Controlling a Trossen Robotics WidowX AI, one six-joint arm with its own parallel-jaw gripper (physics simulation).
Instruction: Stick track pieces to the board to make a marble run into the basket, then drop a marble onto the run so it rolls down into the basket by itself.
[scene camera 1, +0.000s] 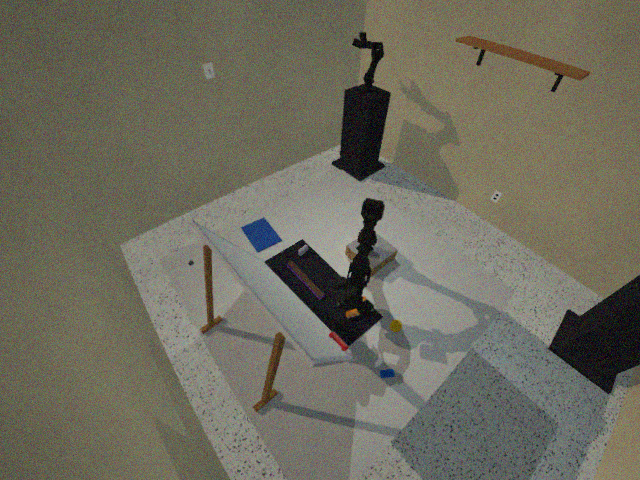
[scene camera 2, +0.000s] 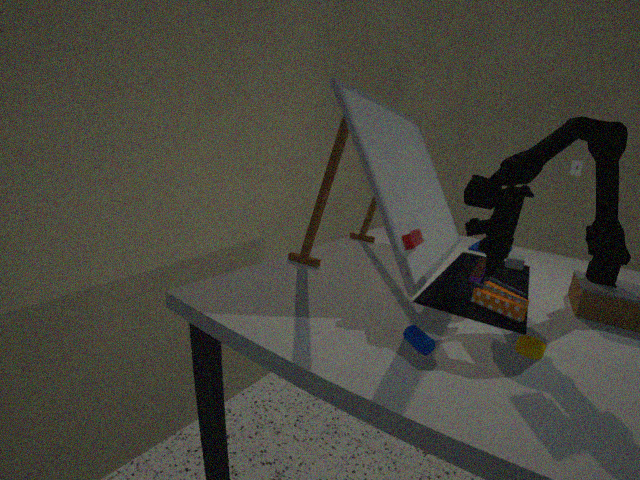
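Seen in the pictures: gripper, fingertip midpoint: (scene camera 2: 487, 276); arm's base, origin of the base link: (scene camera 2: 600, 281).
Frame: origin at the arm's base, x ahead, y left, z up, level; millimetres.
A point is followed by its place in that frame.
Observation:
The pale board (scene camera 1: 268, 299) @(x 610, y 98, z 338 mm) (scene camera 2: 398, 170) @(x 544, y 164, z 216 mm) leans back on wooden legs. A red piece (scene camera 1: 338, 341) @(x 453, y 268, z 62 mm) (scene camera 2: 413, 239) @(x 445, y 304, z 77 mm) sits on its face near the lower near corner. On the black mat (scene camera 1: 330, 322) @(x 377, y 152, z -70 mm) (scene camera 2: 444, 294) @(x 375, y 188, z -70 mm) lie a long brown and purple strip (scene camera 1: 305, 279) @(x 321, y -83, z -52 mm) (scene camera 2: 476, 273) @(x 321, y 4, z -52 mm), orange pieces with pale dots (scene camera 1: 352, 313) @(x 289, y 197, z -33 mm) (scene camera 2: 500, 302) @(x 244, y 218, z -44 mm) and a small grey piece (scene camera 1: 302, 250) @(x 227, y -219, z -33 mm) (scene camera 2: 514, 264) @(x 214, y -220, z -55 mm). My gripper (scene camera 1: 345, 301) @(x 285, y 172, z -5 mm) (scene camera 2: 493, 271) @(x 285, y 172, z -5 mm) is shut and empty, pointing down low over the mat between the strip and the orange pieces. The arm partly hides them. I cannot make out a marble or identify the basket.
A blue cylinder (scene camera 1: 386, 373) @(x 371, y 463, z -44 mm) (scene camera 2: 419, 339) @(x 359, y 481, z -48 mm) and a yellow one (scene camera 1: 395, 325) @(x 181, y 357, z -54 mm) (scene camera 2: 530, 346) @(x 179, y 376, z -54 mm) are on the table off the mat's near side. A flat blue square (scene camera 1: 261, 234) @(x 310, y -477, z -65 mm) lies beyond the mat. The arm's base block (scene camera 1: 385, 265) @(x -43, y 116, z -63 mm) (scene camera 2: 604, 304) @(x 7, y 111, z -26 mm) stands beside the mat.

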